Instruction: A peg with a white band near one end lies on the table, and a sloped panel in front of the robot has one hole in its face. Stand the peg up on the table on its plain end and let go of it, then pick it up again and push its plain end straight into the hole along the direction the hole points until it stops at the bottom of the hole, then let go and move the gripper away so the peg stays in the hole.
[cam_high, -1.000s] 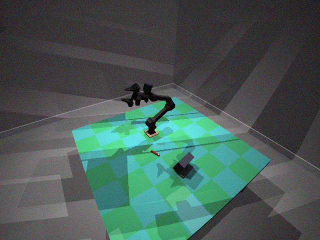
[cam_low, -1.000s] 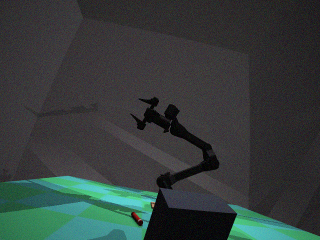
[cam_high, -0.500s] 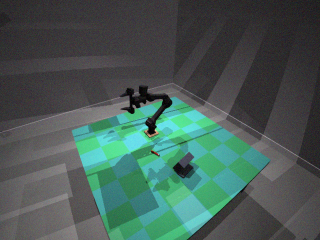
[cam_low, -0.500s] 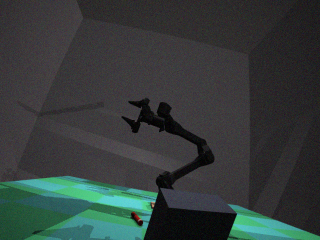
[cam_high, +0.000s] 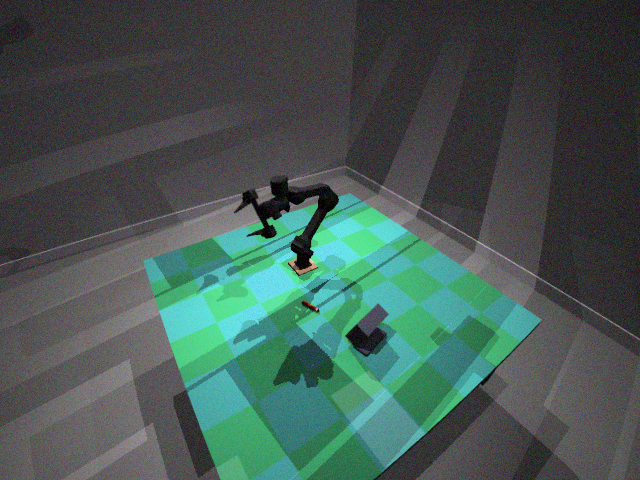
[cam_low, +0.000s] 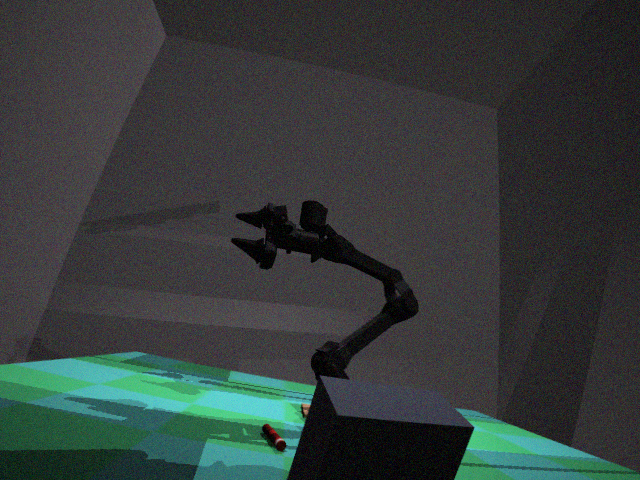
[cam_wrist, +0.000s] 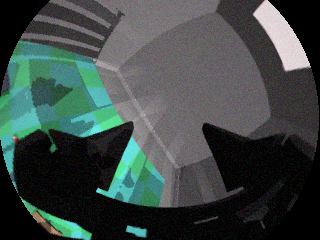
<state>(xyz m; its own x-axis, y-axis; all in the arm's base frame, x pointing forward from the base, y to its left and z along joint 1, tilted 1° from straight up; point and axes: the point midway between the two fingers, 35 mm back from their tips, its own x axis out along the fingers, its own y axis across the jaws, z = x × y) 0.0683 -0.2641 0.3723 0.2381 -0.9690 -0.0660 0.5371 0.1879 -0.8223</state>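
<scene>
Now: the red peg 18 cm ahead of my gripper tip, 19 cm to the left of it and 37 cm below it. Also, from my gripper tip: sloped panel (40 cm ahead, 28 cm to the left, 31 cm below).
</scene>
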